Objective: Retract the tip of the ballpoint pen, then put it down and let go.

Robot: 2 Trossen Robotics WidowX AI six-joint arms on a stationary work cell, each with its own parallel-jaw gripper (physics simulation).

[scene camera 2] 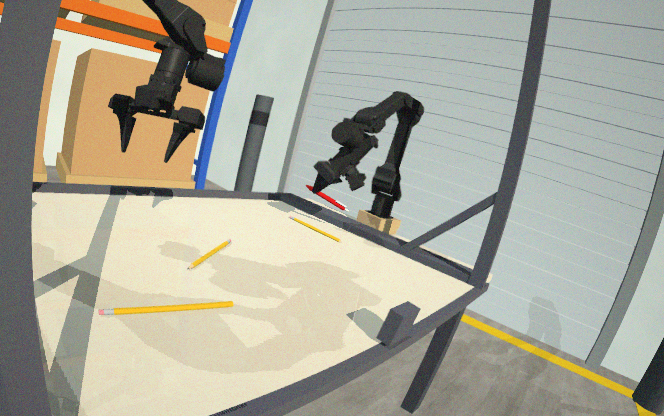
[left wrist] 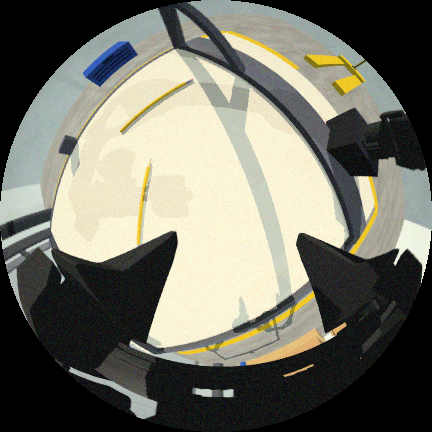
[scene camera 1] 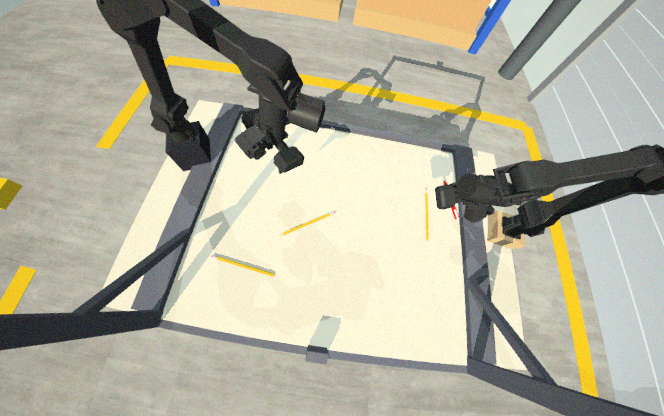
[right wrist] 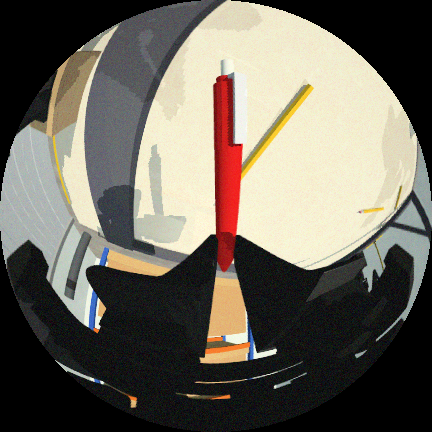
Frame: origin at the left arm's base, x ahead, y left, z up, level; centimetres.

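Where they show: left gripper, fingertip midpoint: [scene camera 2: 143, 157] [left wrist: 240, 238] [scene camera 1: 271, 161] [right wrist: 366, 273]; right gripper, fingertip midpoint: [scene camera 2: 314, 192] [right wrist: 224, 240]; left arm's base, origin of the base link: [left wrist: 368, 140] [scene camera 1: 182, 135]; right arm's base, origin of the base link: [scene camera 2: 380, 215] [scene camera 1: 511, 227].
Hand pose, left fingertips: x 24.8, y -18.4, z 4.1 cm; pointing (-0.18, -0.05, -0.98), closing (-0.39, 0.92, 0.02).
Each offset is from my left fingertips to the top centre of the thing. "spot": to the spot under its first point. Level surfaces: height alone.
A red ballpoint pen @(spot: dx +49.5, dy -24.5, dz -6.5 cm) [scene camera 1: 454, 211] [scene camera 2: 326, 197] [right wrist: 228, 175] with a white clip and white button is held above the table @(dz -14.8 cm) [scene camera 1: 400, 280] near its right edge. In scene camera 2 it is tilted, its button end lower. My right gripper [scene camera 2: 316, 189] [right wrist: 224, 240] is shut on the pen close to its pointed end. In the right wrist view the white button sticks out at the far end; the pointed end shows red between the fingers, and I cannot tell whether a writing tip protrudes. My left gripper [scene camera 2: 145, 155] [left wrist: 240, 238] is open and empty above the table's back left part.
A yellow pencil @(dx +45.8, dy -20.9, dz -14.1 cm) [scene camera 1: 426, 215] [scene camera 2: 315, 229] [right wrist: 280, 127] lies near the pen. A second pencil @(dx +6.3, dy -14.7, dz -13.9 cm) [scene camera 1: 308, 223] [scene camera 2: 210, 254] lies mid-table, and a third pencil @(dx -14.5, dy -22.4, dz -14.1 cm) [scene camera 1: 245, 265] [scene camera 2: 172, 307] farther left. A dark frame rail [scene camera 1: 472, 300] runs along the right edge.
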